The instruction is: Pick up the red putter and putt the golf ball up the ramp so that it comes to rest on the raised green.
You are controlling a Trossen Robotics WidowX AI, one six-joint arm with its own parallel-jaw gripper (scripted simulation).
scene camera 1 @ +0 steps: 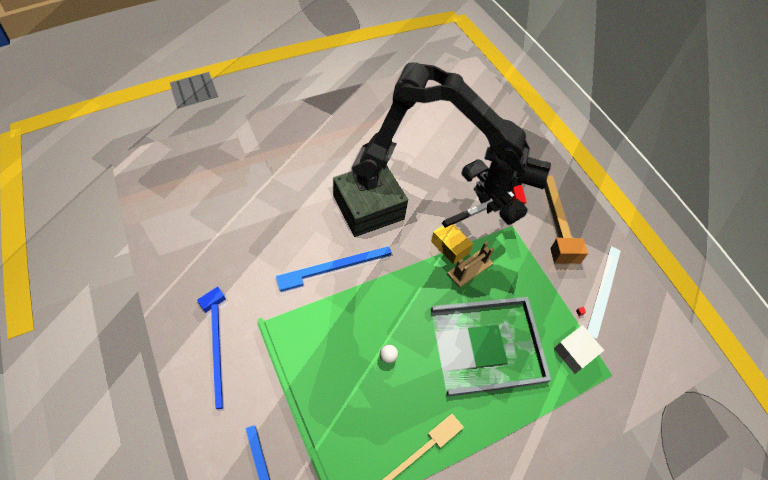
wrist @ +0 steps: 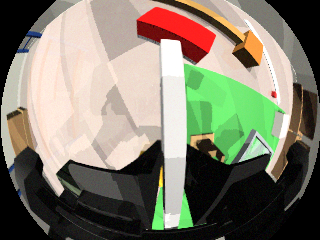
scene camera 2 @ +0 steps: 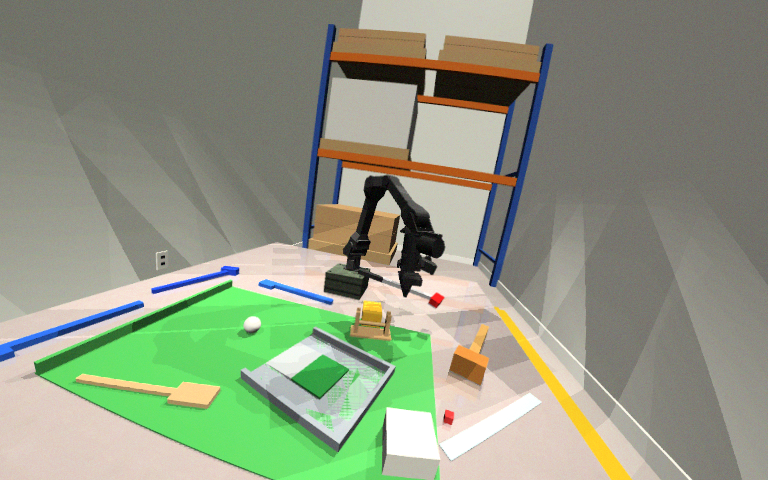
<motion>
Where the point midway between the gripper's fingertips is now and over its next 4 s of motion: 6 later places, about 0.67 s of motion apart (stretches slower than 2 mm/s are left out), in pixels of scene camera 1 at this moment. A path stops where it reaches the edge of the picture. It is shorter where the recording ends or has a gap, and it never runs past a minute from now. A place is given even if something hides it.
My gripper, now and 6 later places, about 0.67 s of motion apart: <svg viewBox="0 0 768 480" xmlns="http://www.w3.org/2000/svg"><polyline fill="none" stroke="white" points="486,210 478,228 464,250 443,269 413,286 390,298 383,306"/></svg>
</motion>
